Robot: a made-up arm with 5 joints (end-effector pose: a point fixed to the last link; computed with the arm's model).
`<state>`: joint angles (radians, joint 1 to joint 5).
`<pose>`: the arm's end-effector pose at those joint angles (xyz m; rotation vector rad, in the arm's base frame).
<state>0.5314 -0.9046 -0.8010 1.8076 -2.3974</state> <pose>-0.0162 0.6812 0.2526 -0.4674 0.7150 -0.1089</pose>
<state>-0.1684 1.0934 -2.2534 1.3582 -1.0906</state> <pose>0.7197 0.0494 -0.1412 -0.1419 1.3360 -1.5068</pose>
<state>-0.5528 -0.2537 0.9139 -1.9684 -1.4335</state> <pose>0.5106 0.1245 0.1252 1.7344 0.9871 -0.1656</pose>
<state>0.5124 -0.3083 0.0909 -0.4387 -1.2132</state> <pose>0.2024 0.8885 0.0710 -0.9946 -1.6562 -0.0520</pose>
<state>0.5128 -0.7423 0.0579 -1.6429 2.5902</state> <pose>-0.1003 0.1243 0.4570 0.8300 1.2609 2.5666</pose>
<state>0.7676 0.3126 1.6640 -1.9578 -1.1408</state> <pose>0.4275 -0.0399 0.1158 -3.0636 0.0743 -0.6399</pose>
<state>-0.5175 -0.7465 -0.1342 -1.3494 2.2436</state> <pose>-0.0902 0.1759 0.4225 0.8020 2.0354 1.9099</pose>
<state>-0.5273 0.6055 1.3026 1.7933 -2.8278</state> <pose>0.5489 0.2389 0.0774 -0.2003 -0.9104 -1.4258</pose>
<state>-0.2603 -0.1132 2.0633 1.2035 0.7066</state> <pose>0.3415 0.5540 -0.6025 -0.3426 1.4949 -1.1172</pose>
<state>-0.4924 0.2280 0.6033 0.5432 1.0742</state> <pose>-0.0907 0.2888 -0.5622 0.0103 -1.6661 2.3099</pose>
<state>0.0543 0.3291 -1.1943 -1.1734 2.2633</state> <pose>0.2373 0.1350 0.5693 2.5001 0.6488 1.0579</pose>
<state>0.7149 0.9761 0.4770 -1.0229 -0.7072</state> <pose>0.3957 0.5088 -0.3176 -1.6596 -0.4275 0.2802</pose>
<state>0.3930 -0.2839 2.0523 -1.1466 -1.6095</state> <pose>0.3736 0.3574 0.5741 1.3575 1.0784 2.1078</pose>
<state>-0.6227 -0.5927 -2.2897 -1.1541 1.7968</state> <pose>0.5319 0.5640 0.2525 1.9596 1.6771 -0.2318</pose>
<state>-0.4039 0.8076 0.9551 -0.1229 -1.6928</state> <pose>0.6829 0.1410 0.1263 2.1547 1.6498 1.1553</pose>
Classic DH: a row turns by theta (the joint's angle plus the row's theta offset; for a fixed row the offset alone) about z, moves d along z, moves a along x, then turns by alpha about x. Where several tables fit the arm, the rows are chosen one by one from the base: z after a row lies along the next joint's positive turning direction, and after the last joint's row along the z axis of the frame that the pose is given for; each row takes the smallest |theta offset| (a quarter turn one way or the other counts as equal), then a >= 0, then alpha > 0; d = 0 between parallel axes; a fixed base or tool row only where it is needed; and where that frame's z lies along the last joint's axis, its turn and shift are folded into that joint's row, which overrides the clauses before.
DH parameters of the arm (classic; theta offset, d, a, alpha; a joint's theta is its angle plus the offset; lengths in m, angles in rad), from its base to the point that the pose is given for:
base (fixed): 1.5708 0.2514 0.1283 1.5708
joint 1: 0 0.0853 0.091 1.5708
joint 2: -1.5499 0.1007 -0.1264 1.6495
joint 3: -1.5692 -0.2031 -0.0136 1.5916
joint 4: 1.3312 -0.2239 -0.1433 1.7021
joint 5: 0.4248 -0.1828 -0.4214 1.4923
tool (fixed): 2.1508 0.0071 0 0

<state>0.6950 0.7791 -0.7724 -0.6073 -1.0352</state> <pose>0.2322 0.8287 0.1864 -0.6453 -0.3269 0.2531</pose>
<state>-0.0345 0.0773 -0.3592 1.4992 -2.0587</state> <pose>0.4691 0.5409 0.0944 -0.5184 0.2013 -1.1638</pose>
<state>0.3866 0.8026 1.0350 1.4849 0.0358</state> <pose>0.1911 0.9522 0.2861 -0.1907 -2.8775 -0.4236</pose>
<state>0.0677 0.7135 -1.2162 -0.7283 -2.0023</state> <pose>0.2030 0.3621 -0.1246 -1.8185 0.1038 0.2819</pose>
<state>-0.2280 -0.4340 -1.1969 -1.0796 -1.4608</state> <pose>-0.1446 0.1804 -0.1766 -1.4640 -0.8448 1.9145</pose>
